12 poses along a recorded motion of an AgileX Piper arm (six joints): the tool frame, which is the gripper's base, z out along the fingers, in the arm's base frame.
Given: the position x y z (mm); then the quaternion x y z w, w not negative.
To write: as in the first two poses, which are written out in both.
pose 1, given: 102.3 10.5 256.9 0.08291 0.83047 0.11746 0.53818
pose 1, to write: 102.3 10.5 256.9 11.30 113.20 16.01
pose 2, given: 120.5 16.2 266.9 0.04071 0.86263 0.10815 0.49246
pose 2, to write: 120.5 16.2 266.9 5.66 119.92 15.04
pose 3, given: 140.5 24.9 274.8 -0.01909 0.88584 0.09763 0.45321
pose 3, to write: 140.5 24.9 274.8 -2.70 125.31 13.81
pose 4, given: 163.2 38.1 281.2 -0.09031 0.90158 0.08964 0.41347
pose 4, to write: 163.2 38.1 281.2 -13.01 129.87 12.91
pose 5, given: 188.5 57.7 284.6 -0.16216 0.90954 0.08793 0.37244
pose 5, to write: 188.5 57.7 284.6 -23.81 133.55 12.91
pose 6, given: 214.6 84.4 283.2 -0.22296 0.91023 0.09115 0.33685
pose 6, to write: 214.6 84.4 283.2 -33.30 135.95 13.61
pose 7, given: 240.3 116.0 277.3 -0.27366 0.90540 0.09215 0.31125
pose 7, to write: 240.3 116.0 277.3 -41.39 136.94 13.94
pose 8, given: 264.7 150.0 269.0 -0.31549 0.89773 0.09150 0.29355
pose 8, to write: 264.7 150.0 269.0 -48.14 136.98 13.96
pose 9, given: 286.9 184.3 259.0 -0.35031 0.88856 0.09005 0.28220
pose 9, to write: 286.9 184.3 259.0 -53.76 136.35 13.82
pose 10, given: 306.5 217.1 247.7 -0.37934 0.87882 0.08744 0.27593
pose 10, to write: 306.5 217.1 247.7 -58.40 135.29 13.46
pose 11, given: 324.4 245.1 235.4 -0.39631 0.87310 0.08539 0.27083
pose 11, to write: 324.4 245.1 235.4 -61.17 134.75 13.18
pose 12, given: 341.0 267.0 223.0 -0.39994 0.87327 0.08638 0.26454
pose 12, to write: 341.0 267.0 223.0 -61.93 135.21 13.37
